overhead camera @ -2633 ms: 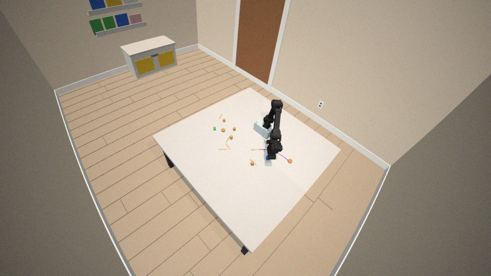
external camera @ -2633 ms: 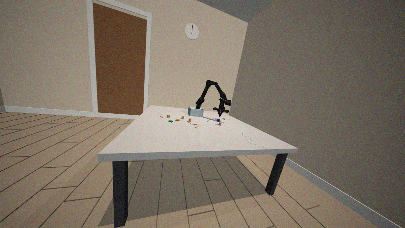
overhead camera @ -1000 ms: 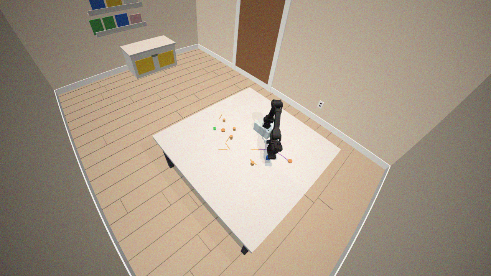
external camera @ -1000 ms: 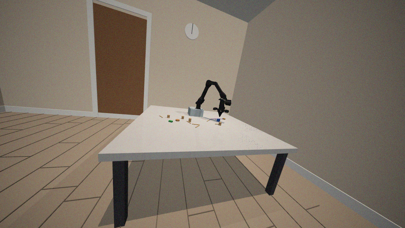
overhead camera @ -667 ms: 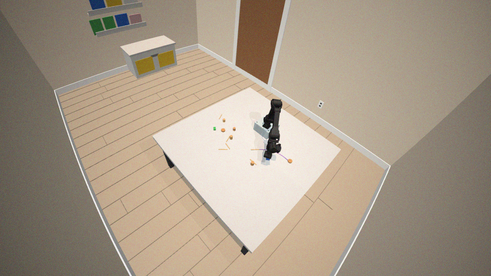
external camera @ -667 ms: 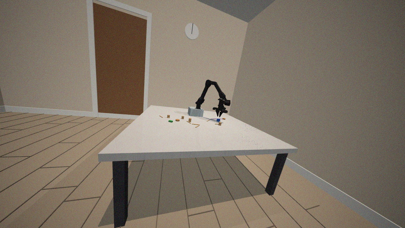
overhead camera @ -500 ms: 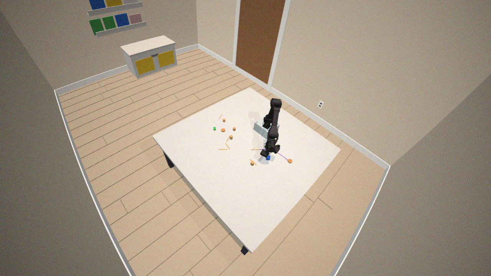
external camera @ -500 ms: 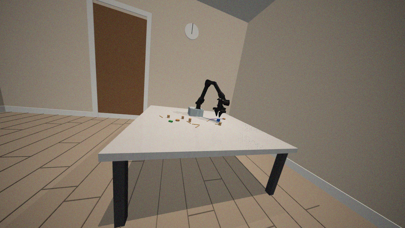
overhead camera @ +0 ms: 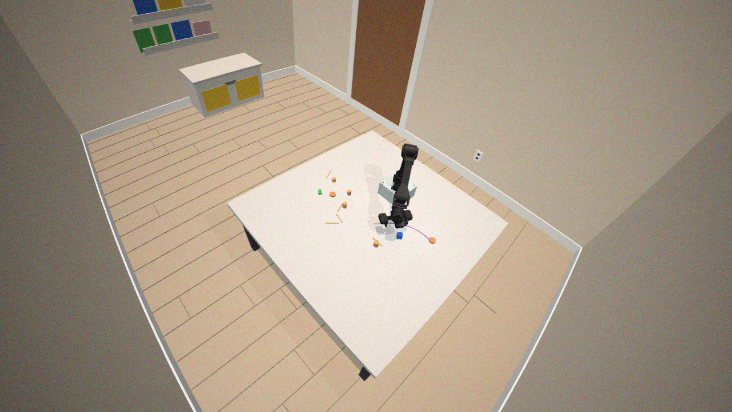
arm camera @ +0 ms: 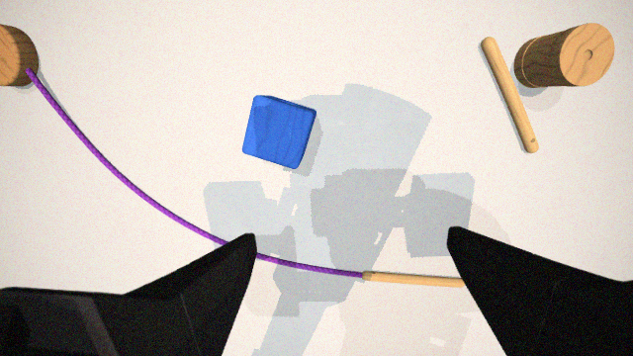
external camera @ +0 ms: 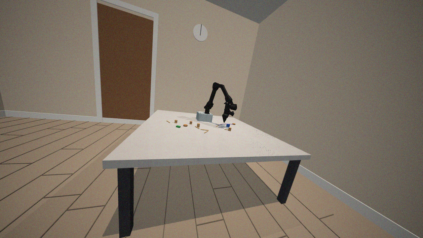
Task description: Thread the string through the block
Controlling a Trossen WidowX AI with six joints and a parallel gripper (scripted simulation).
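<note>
The purple string is 6 cm to the right of my gripper tip, 6 cm below it and 3 cm behind it. The rest, counted from my gripper tip: thin wooden stick: 7 cm to the right, 6 cm below, 2 cm behind; blue wooden block: 6 cm to the left, 4 cm below; short round wooden block: 14 cm ahead, 4 cm below, 2 cm to the right.
</note>
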